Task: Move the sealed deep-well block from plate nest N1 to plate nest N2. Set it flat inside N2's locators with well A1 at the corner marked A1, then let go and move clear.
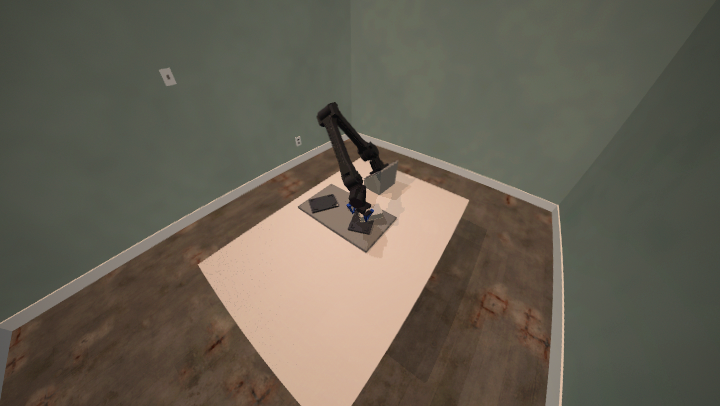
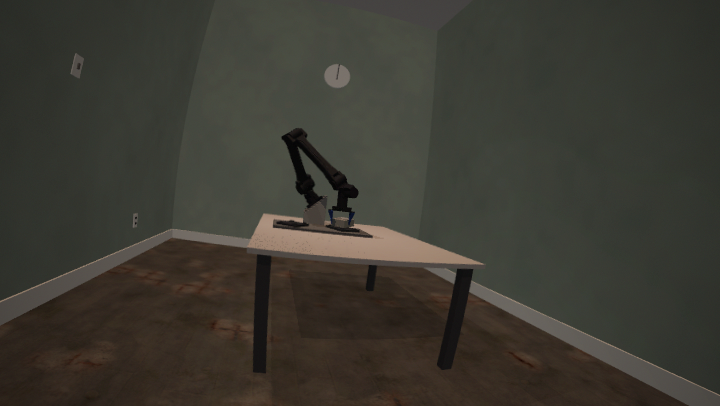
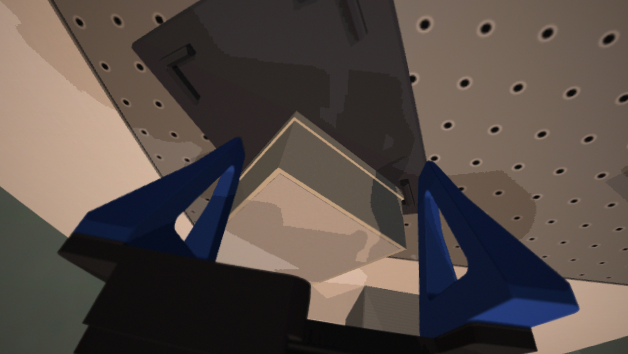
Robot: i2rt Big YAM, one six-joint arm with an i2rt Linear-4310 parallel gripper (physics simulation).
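Where they show: gripper, fingertip midpoint: (image 1: pixel 359 217) (image 2: pixel 340 224) (image 3: pixel 330 157); arm's base at its link origin: (image 1: pixel 379 170) (image 2: pixel 315 203).
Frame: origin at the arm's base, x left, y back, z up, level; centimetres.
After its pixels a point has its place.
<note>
The sealed deep-well block (image 3: pixel 303 220) {x 13.2, y -33.3, z -6.2 cm} (image 2: pixel 342 221) {x 13.2, y -36.0, z -7.0 cm} is a pale box with a clear seal. It stands on the dark plate nest N1 (image 3: pixel 263 66) {x 15.8, y -39.1, z -10.5 cm} (image 1: pixel 360 227) {x 16.3, y -39.6, z -10.5 cm} at the right end of the grey perforated baseplate (image 3: pixel 505 109) {x 3.7, y -37.4, z -11.7 cm} (image 1: pixel 336 217) {x 0.3, y -41.9, z -11.7 cm}. My gripper (image 3: pixel 330 157) {x 12.2, y -35.2, z -9.0 cm} (image 1: pixel 361 209) {x 12.2, y -35.2, z -9.0 cm} (image 2: pixel 342 216) {x 12.2, y -35.2, z -9.0 cm} is open. Its blue fingers straddle the block, one on each side, with gaps to its walls. The empty dark nest N2 (image 1: pixel 323 203) {x -13.3, y -39.3, z -10.5 cm} (image 2: pixel 291 222) {x -15.0, y -38.3, z -10.5 cm} lies at the left end of the baseplate.
The baseplate lies on a pale table (image 1: pixel 312 292) {x 23.0, y -80.0, z -13.0 cm} (image 2: pixel 352 250) {x 8.1, y -94.0, z -13.0 cm}. A grey wedge-shaped stand (image 1: pixel 381 177) {x 6.7, y -7.6, z 1.1 cm} (image 2: pixel 315 212) {x 0.2, y -7.9, z -5.6 cm} (image 3: pixel 382 307) {x 4.2, y -8.1, z -10.5 cm} holds the arm's base just behind the baseplate. L-shaped locators (image 3: pixel 182 72) {x 20.2, y -38.5, z -10.5 cm} stand at N1's corners.
</note>
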